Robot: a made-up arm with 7 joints. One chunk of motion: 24 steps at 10 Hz.
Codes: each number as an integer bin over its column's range. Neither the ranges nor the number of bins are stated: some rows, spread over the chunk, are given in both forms.
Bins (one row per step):
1: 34 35 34 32 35 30 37
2: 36 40 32 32 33 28 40
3: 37 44 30 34 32 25 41
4: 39 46 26 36 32 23 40
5: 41 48 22 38 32 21 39
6: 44 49 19 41 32 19 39
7: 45 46 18 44 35 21 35
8: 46 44 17 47 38 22 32
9: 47 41 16 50 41 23 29
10: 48 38 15 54 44 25 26
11: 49 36 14 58 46 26 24
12: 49 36 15 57 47 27 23
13: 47 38 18 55 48 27 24
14: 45 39 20 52 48 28 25
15: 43 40 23 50 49 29 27
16: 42 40 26 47 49 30 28
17: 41 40 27 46 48 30 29
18: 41 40 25 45 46 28 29
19: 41 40 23 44 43 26 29
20: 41 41 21 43 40 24 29
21: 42 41 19 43 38 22 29
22: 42 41 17 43 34 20 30
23: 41 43 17 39 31 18 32
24: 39 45 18 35 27 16 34
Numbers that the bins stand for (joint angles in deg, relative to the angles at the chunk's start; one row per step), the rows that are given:
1: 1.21 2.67 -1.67 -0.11 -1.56 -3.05 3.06
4: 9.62 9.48 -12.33 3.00 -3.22 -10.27 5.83
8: 21.40 8.24 -24.33 11.56 0.11 -11.30 -1.54
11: 26.44 3.29 -28.33 20.11 4.56 -7.17 -8.90
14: 19.71 5.14 -20.33 15.44 5.67 -5.11 -7.98
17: 12.98 5.76 -11.00 10.78 5.67 -3.05 -4.30
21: 14.67 6.38 -21.67 8.44 0.11 -11.30 -4.30
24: 9.62 8.86 -23.00 2.22 -6.00 -17.49 0.30
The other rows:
2: 4.57 5.76 -4.33 -0.11 -2.67 -5.11 5.83
3: 6.25 8.24 -7.00 1.44 -3.22 -8.21 6.75
5: 12.98 10.71 -17.67 4.56 -3.22 -12.33 4.90
6: 18.03 11.33 -21.67 6.89 -3.22 -14.40 4.90
7: 19.71 9.48 -23.00 9.22 -1.56 -12.33 1.22
9: 23.08 6.38 -25.67 13.89 1.78 -10.27 -4.30
10: 24.76 4.52 -27.00 17.00 3.44 -8.21 -7.06
12: 26.44 3.29 -27.00 19.33 5.11 -6.14 -9.83
13: 23.08 4.52 -23.00 17.78 5.67 -6.14 -8.90
15: 16.35 5.76 -16.33 13.89 6.22 -4.08 -6.14
16: 14.67 5.76 -12.33 11.56 6.22 -3.05 -5.22
18: 12.98 5.76 -13.67 10.00 4.56 -5.11 -4.30
19: 12.98 5.76 -16.33 9.22 2.89 -7.17 -4.30
20: 12.98 6.38 -19.00 8.44 1.22 -9.24 -4.30
22: 14.67 6.38 -24.33 8.44 -2.11 -13.37 -3.38
23: 12.98 7.62 -24.33 5.33 -3.78 -15.43 -1.54

